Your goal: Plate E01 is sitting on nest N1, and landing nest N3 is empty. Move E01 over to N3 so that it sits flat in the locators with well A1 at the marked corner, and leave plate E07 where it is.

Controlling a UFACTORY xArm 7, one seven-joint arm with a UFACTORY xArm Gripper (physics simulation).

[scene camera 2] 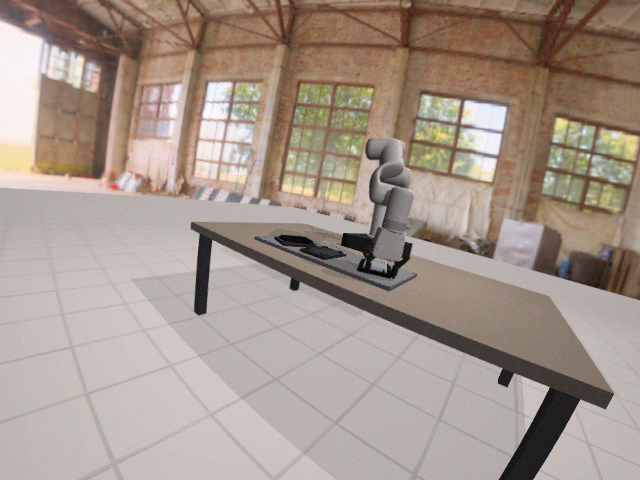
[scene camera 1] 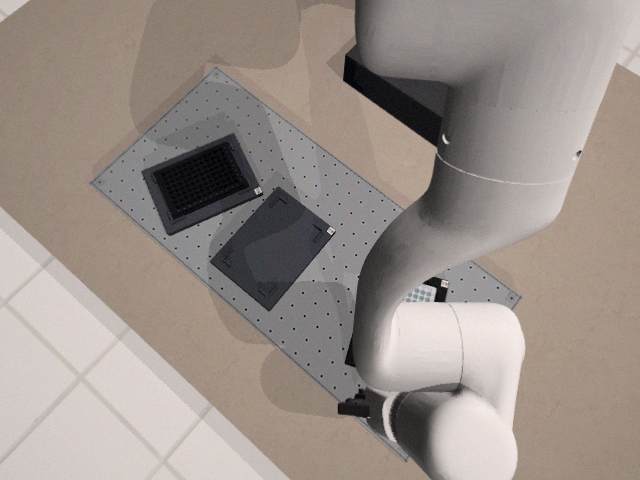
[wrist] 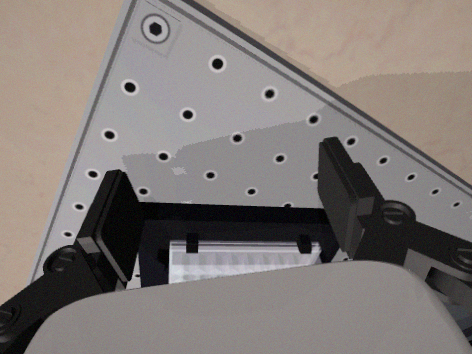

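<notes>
A clear well plate (scene camera 1: 421, 294) (scene camera 2: 379, 265) (wrist: 240, 260) sits in a dark nest (scene camera 1: 440, 291) (wrist: 230, 214); the arm hides much of both. An unoccupied dark nest (scene camera 1: 279, 248) (scene camera 2: 323, 252) with corner locators lies mid-board, its white tag (scene camera 1: 330, 230) at the right corner. A black well plate (scene camera 1: 201, 180) (scene camera 2: 294, 239) sits in the nest (scene camera 1: 175, 226) at the board's far left. No plate label is readable. My gripper (scene camera 1: 354, 405) (scene camera 2: 378, 270) (wrist: 225, 179) is open, its fingers either side of the clear plate's nest in the wrist view, with nothing gripped.
The grey perforated board (scene camera 1: 330, 175) (scene camera 2: 400, 281) (wrist: 225, 120) carries the nests on the brown table (scene camera 1: 67, 103) (scene camera 2: 480, 304). A dark box (scene camera 1: 392, 98) (scene camera 2: 356, 240) is beside the arm, beyond the board. The arm (scene camera 1: 439, 341) (scene camera 2: 388, 206) covers the board's right part in the first scene view.
</notes>
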